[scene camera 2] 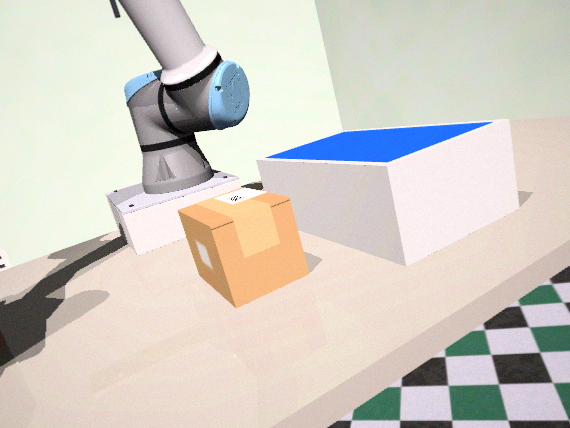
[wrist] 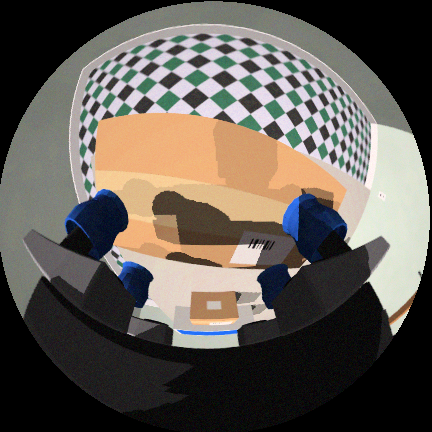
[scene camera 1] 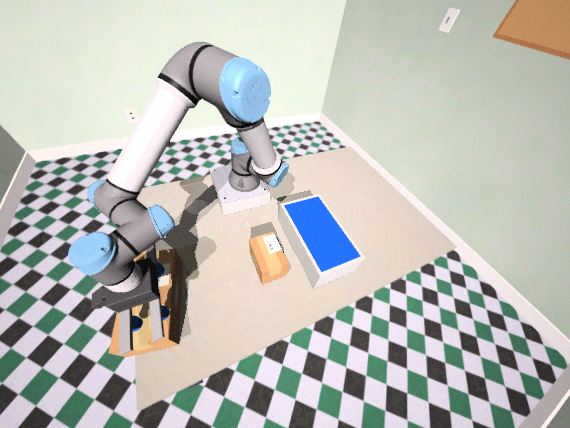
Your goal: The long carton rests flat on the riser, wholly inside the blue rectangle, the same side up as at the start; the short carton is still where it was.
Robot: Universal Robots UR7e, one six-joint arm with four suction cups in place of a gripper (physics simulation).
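Pixels of known places: hand, its tool point: (wrist: 204,255); arm's base, origin of its link: (scene camera 2: 179,183) (scene camera 1: 244,180).
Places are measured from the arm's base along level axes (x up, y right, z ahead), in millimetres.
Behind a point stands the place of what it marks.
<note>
The long carton (scene camera 1: 142,338) {x 11, y 574, z 437 mm} (wrist: 181,153) {x 11, y 591, z 348 mm} lies flat on the beige mat at the left, tape stripe and barcode label up. My gripper (scene camera 1: 149,299) {x 44, y 521, z 344 mm} (wrist: 201,241) {x 44, y 521, z 344 mm}, four blue suction cups on a grey bar, hangs close over its top with suction off; I cannot tell whether the cups touch it. The short carton (scene camera 1: 269,257) {x 11, y 137, z 424 mm} (scene camera 2: 246,248) {x -29, y 161, z 471 mm} (wrist: 212,308) {x -27, y 177, z 393 mm} stands on the mat beside the white riser (scene camera 1: 299,253) {x -48, y 4, z 454 mm} (scene camera 2: 451,193) {x -33, y -48, z 610 mm}. The blue rectangle (scene camera 1: 320,232) {x 28, y -93, z 453 mm} (scene camera 2: 377,143) {x 28, y -85, z 485 mm} on the riser's top is bare. The gripper is out of scene camera 2's view.
The arm's white base block (scene camera 1: 243,199) {x -18, y 60, z 94 mm} (scene camera 2: 156,221) {x -42, y 109, z 85 mm} stands behind the short carton and the riser. The beige mat (scene camera 1: 391,221) {x -92, y -543, z 563 mm} lies on a checkered floor (scene camera 1: 414,345). Walls close off the back and right.
</note>
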